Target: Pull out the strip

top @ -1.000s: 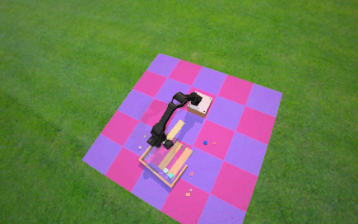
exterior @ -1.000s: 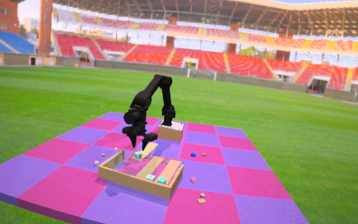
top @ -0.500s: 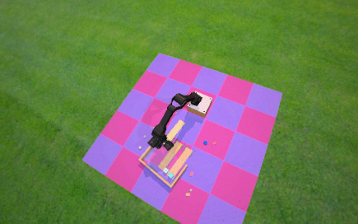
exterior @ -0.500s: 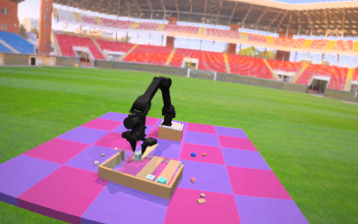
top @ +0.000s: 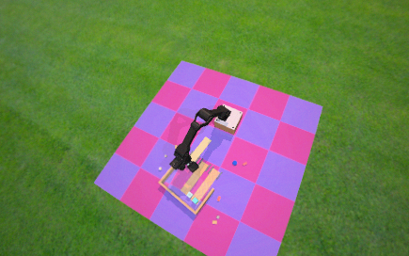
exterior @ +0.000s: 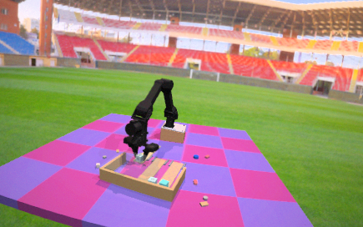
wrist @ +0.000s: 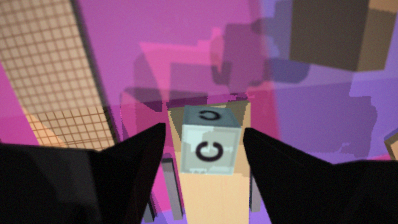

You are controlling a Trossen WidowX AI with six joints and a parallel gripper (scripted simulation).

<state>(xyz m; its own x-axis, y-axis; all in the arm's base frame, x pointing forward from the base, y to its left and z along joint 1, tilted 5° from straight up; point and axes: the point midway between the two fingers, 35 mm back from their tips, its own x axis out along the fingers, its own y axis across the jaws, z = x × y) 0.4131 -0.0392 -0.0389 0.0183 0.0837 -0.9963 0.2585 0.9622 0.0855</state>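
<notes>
My gripper tip is 11 cm past the tan strip, 1 cm to the right of it and 1 cm above it.
</notes>
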